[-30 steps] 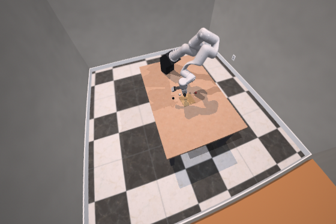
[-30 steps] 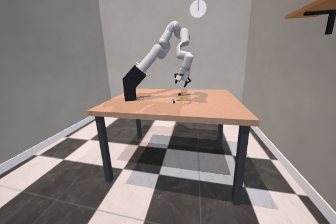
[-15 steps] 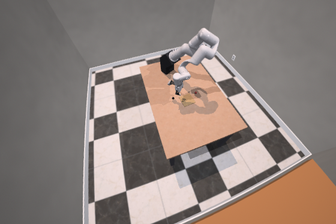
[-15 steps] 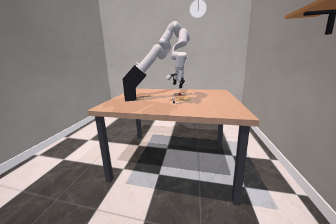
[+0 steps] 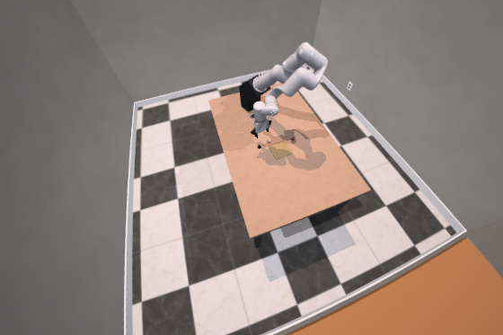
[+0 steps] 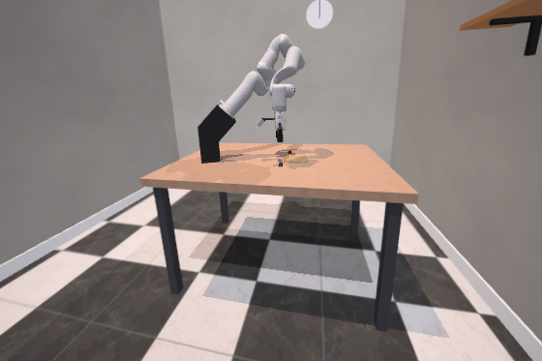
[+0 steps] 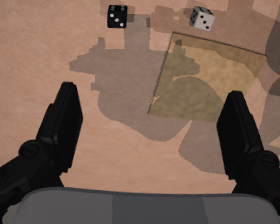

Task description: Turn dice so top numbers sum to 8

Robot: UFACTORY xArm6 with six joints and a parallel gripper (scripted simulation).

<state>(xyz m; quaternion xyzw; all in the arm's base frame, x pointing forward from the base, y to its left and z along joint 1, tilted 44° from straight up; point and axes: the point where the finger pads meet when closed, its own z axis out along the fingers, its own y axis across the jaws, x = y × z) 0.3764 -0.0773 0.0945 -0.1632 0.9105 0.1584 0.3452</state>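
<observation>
Right now my hand is 30 mm past the white die, 60 mm to the right of it and 150 mm above it. From my hand the other things lie so: tan mat: 50 mm ahead, 130 mm to the left, 150 mm below; then red die: 30 mm behind, 250 mm to the left, 150 mm below.
</observation>
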